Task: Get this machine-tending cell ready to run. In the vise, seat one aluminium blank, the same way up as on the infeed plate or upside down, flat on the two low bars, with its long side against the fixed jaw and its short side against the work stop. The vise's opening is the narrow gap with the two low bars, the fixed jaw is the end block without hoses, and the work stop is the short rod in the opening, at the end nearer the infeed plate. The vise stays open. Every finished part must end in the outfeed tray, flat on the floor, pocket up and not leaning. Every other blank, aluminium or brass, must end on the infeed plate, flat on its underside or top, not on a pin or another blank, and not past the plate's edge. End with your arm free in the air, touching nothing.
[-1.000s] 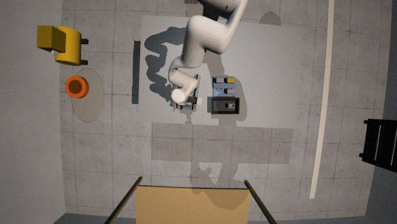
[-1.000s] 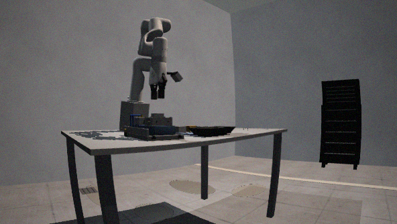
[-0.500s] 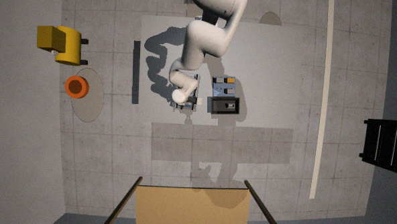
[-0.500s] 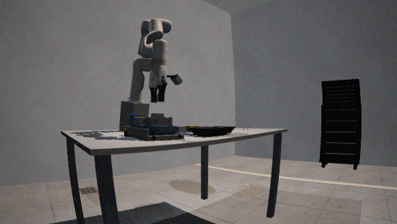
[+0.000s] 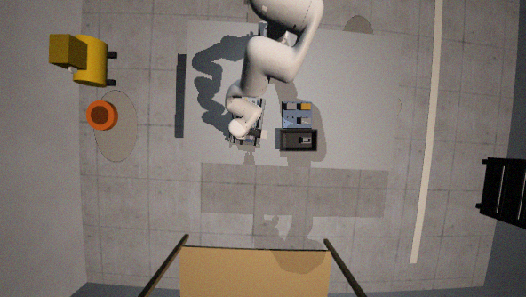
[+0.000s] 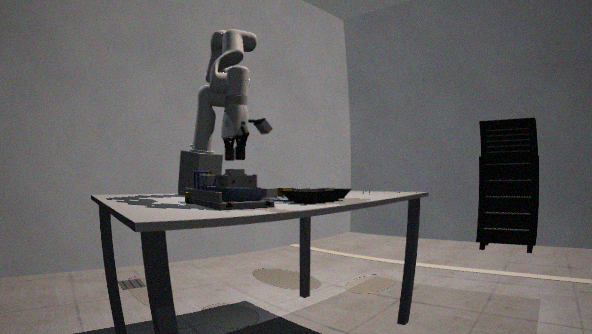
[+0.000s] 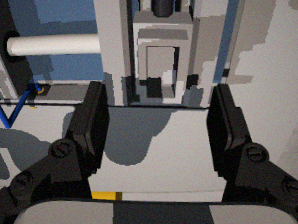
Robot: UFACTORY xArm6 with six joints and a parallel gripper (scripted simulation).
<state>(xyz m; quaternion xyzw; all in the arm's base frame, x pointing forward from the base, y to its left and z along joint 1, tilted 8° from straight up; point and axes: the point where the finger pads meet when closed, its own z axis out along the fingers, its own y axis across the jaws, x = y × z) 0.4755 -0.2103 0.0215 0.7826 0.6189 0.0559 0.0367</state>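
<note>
Right now my hand is 1 cm short of the dark work stop rod, 5 cm to the right of it and 7 cm above it. From my hand the other things lie so: brass blank 12 cm behind, 39 cm to the left, 13 cm below.
</note>
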